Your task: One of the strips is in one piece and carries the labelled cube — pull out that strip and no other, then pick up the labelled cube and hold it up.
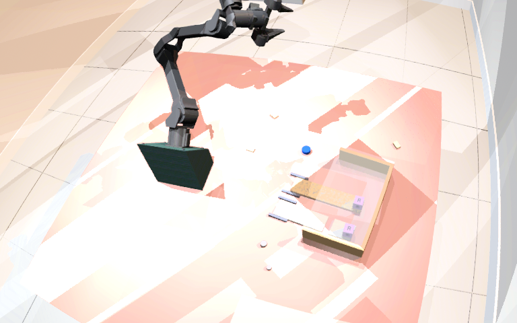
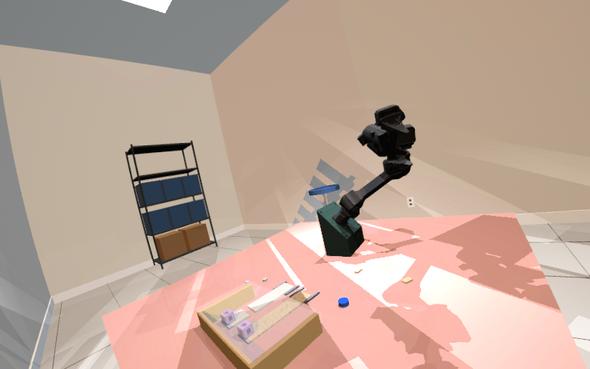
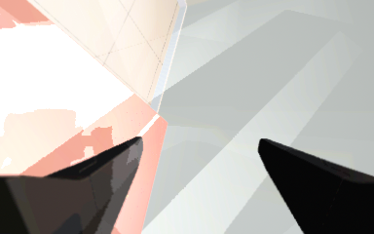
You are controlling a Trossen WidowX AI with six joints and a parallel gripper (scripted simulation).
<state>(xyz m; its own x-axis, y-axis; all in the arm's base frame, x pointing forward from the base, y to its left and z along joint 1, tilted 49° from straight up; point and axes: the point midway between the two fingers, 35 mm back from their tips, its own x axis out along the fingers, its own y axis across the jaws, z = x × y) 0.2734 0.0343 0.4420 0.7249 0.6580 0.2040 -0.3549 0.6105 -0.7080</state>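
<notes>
Now: gripper tip 38 cm above the blue disc, 22 cm to the left of it and 8 cm short of it.
</notes>
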